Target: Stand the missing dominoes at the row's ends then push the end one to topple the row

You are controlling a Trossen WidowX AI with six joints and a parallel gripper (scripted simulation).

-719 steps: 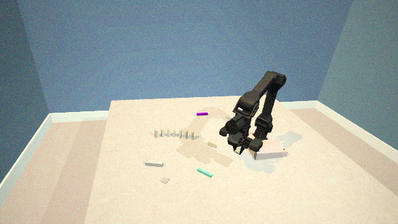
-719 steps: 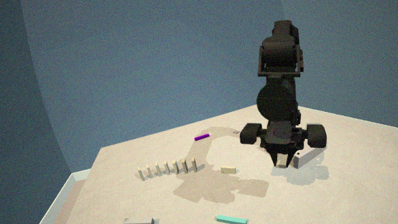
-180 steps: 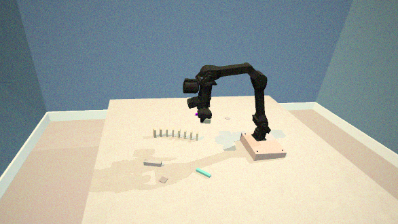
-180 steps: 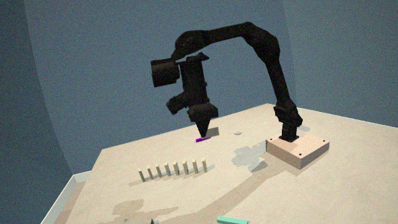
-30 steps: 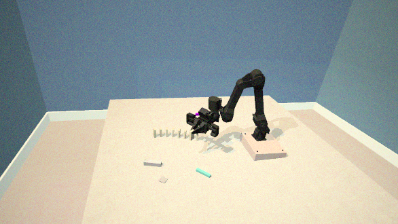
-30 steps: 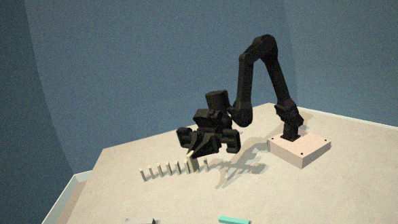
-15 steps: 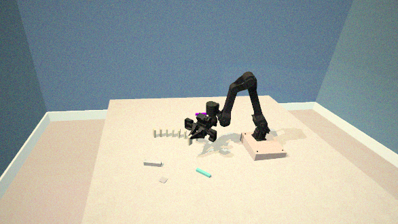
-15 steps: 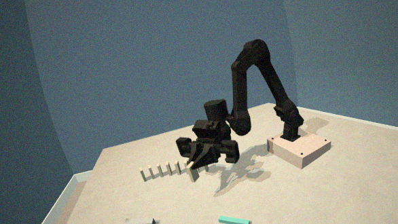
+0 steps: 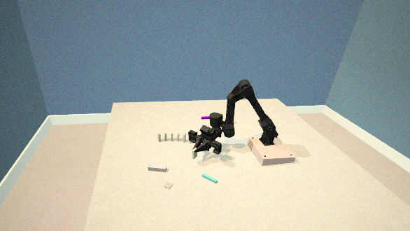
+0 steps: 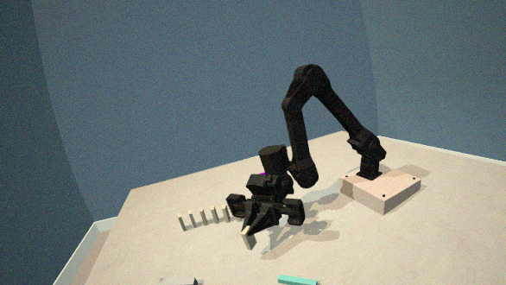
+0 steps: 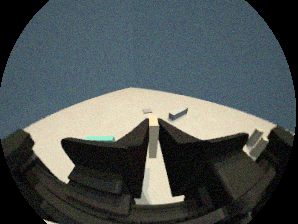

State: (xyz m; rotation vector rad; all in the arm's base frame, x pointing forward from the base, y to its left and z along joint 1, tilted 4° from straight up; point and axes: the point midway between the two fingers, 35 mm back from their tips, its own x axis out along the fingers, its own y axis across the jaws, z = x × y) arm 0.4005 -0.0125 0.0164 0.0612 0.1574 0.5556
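Right now my gripper tip is 17 cm short of the grey block, 1 cm to the left of it and 7 cm above it. Round my gripper tip: purple bar (25 cm behind, 40 cm to the right, 7 cm below); teal bar (4 cm behind, 12 cm to the left, 7 cm below).
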